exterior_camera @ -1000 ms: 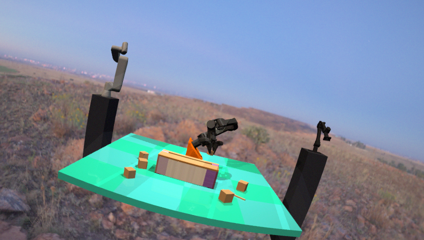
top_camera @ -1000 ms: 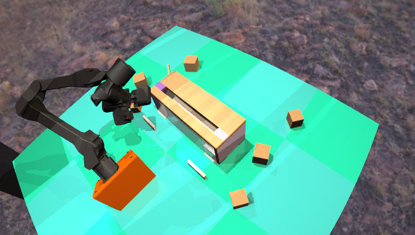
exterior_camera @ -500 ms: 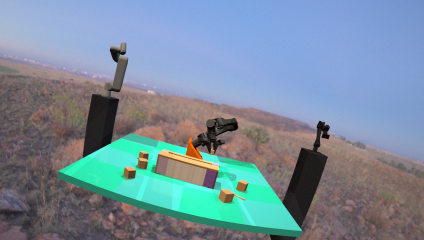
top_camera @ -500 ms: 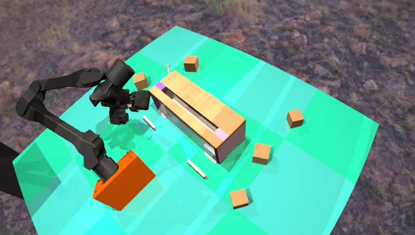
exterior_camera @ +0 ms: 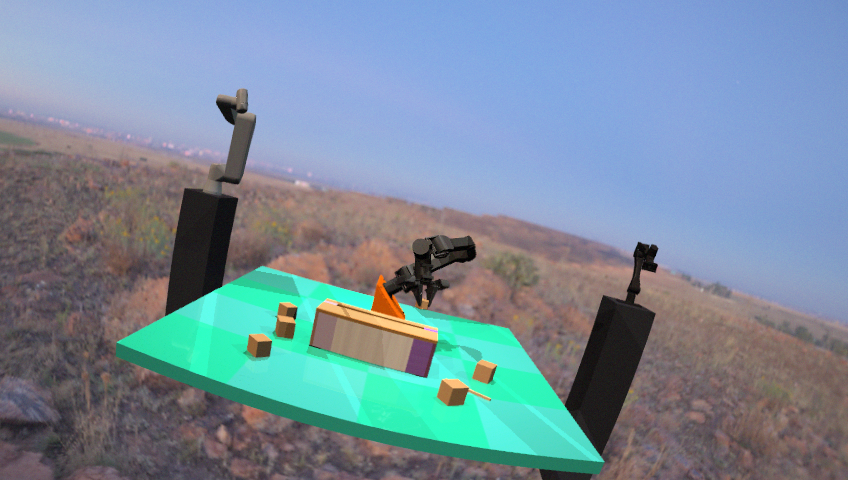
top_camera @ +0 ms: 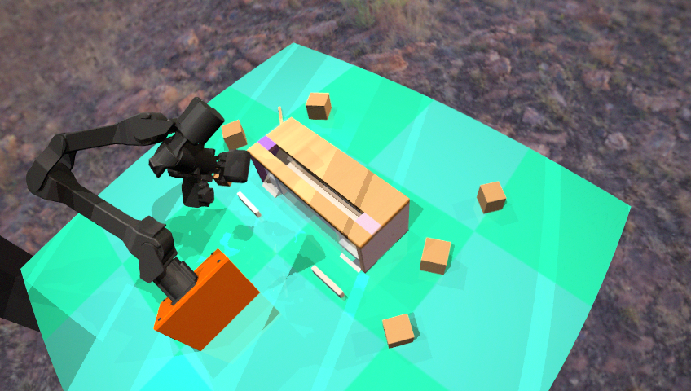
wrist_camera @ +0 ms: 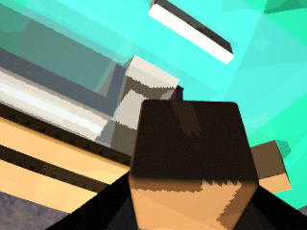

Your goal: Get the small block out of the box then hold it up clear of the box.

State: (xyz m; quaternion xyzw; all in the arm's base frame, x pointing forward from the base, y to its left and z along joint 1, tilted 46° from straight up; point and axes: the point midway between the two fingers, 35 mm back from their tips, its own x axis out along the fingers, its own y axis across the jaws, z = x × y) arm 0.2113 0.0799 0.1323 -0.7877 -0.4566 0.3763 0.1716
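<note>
Right now the tan block is 1 cm to the right of my gripper tip and 1 cm behind it. Round my gripper tip: long tan box: 12 cm to the right, 12 cm ahead, 11 cm below.
</note>
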